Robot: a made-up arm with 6 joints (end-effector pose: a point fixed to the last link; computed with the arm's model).
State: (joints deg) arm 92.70 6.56 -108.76 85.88 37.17 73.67
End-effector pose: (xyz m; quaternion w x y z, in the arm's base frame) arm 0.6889 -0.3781 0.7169 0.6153 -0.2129 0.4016 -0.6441
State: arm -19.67 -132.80 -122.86 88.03 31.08 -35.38
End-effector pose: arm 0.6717 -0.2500 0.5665 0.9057 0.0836 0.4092 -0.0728
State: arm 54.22 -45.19 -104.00 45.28 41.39 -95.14
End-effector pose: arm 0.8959 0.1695 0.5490 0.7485 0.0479 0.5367 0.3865
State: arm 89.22 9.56 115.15 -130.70 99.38 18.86
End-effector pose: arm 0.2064 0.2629 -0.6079 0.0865 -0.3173 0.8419 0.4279
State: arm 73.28 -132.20 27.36 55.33 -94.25 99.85
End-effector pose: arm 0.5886 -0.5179 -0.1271 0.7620 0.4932 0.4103 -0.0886
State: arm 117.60 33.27 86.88 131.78 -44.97 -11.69
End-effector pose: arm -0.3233 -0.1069 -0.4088 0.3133 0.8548 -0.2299 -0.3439
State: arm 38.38 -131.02 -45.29 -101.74 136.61 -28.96
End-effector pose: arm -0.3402 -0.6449 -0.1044 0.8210 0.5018 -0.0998 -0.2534
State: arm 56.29 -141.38 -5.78 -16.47 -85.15 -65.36
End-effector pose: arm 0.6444 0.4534 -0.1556 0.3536 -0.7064 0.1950 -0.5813
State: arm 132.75 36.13 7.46 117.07 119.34 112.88
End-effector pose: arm 0.6251 -0.2442 0.7330 0.9328 0.1247 0.2718 -0.2009
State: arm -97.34 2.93 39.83 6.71 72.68 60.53
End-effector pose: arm -0.5825 0.4922 -0.3999 0.0070 -0.6667 0.2769 0.6920
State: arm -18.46 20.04 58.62 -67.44 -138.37 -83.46
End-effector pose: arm 0.5914 -0.1141 -0.6976 0.1461 0.8610 -0.1296 0.4696
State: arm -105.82 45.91 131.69 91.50 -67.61 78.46
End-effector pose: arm -0.1882 -0.3171 0.3337 0.3968 0.2943 0.2739 -0.8252
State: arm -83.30 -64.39 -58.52 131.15 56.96 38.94
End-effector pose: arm 0.8466 -0.2157 -0.3298 0.4254 0.8049 0.2058 0.3591
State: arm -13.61 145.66 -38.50 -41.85 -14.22 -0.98
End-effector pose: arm 0.4672 0.1629 -0.9461 0.2215 0.8133 0.4111 0.3470
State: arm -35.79 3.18 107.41 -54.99 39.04 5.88
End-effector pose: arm -0.1934 0.5998 -0.5730 0.1216 0.3640 -0.6555 -0.6504
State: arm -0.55 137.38 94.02 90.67 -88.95 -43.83
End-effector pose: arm 0.2391 -0.6281 0.1340 0.8628 0.3736 -0.1438 0.3087
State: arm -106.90 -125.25 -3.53 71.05 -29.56 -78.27
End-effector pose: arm 0.4971 0.4932 0.6020 0.2518 0.0047 0.4075 0.8778
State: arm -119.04 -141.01 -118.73 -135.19 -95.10 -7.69
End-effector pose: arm 0.5094 0.1042 0.9610 0.0804 0.1519 -0.1962 0.9654
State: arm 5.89 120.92 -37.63 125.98 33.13 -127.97
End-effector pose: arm 0.8180 -0.3267 -0.5128 0.4481 0.2526 0.8575 -0.0057
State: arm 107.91 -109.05 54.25 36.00 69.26 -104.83
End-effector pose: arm -0.4591 0.5511 -0.2136 0.6164 -0.1725 -0.6876 -0.3427
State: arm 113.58 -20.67 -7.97 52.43 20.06 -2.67
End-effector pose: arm 0.2946 0.8608 -0.0827 0.4393 -0.7718 0.3762 0.2640
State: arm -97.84 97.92 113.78 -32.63 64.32 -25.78
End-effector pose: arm 0.1540 -0.1360 0.8946 0.0886 0.0854 0.3747 -0.9189
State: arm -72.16 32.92 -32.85 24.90 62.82 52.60
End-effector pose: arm -0.1691 -0.4042 -0.8579 0.3508 0.8773 0.1342 -0.2988
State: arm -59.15 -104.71 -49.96 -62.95 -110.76 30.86
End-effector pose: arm -0.0587 -0.4820 0.5778 0.0285 0.0217 0.6293 -0.7763
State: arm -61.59 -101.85 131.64 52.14 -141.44 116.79
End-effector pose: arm 0.3439 0.5819 0.3988 0.1083 -0.2780 -0.5238 -0.7979
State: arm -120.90 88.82 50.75 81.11 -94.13 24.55
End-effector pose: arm 0.4171 -0.1960 -0.4568 0.4555 0.8777 -0.0768 0.1272
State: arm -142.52 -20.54 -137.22 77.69 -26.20 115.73
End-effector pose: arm 0.5687 0.5100 0.4371 0.5051 0.1321 0.3291 0.7869
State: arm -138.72 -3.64 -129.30 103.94 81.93 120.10
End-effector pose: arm 0.0661 0.7908 -0.3455 0.1144 -0.1533 -0.8479 -0.4944
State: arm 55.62 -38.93 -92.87 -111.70 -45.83 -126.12
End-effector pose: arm 0.6768 0.4795 0.4934 0.7539 -0.3466 0.2383 -0.5046
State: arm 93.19 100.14 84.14 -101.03 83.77 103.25
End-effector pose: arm 0.1307 0.6438 0.0378 0.5926 -0.4622 0.3577 0.5543
